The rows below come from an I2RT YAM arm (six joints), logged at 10 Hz.
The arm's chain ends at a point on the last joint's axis. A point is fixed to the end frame.
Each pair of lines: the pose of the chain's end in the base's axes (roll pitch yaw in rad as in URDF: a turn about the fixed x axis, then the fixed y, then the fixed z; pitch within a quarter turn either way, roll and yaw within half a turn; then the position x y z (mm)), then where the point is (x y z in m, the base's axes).
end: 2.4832 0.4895 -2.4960 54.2 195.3 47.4
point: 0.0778 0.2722 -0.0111
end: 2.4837 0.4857 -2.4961 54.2 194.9 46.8
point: 0.0777 0.2717 -0.0120
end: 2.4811 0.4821 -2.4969 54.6 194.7 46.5
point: 0.0778 0.2715 -0.0124
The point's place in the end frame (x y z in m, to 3 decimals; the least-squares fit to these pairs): -0.030 -0.013 0.094
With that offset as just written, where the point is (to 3 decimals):
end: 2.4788 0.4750 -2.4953 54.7 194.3 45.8
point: 0.077 0.271 -0.013
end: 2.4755 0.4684 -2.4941 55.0 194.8 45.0
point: 0.077 0.271 -0.015
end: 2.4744 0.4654 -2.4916 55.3 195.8 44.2
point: 0.077 0.272 -0.016
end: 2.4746 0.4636 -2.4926 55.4 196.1 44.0
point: 0.077 0.273 -0.016
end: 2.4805 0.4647 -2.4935 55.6 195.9 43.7
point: 0.078 0.272 -0.016
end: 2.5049 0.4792 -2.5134 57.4 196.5 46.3
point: 0.083 0.271 -0.014
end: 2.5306 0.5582 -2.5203 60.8 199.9 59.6
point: 0.093 0.276 0.004
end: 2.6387 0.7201 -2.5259 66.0 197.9 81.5
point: 0.113 0.272 0.035
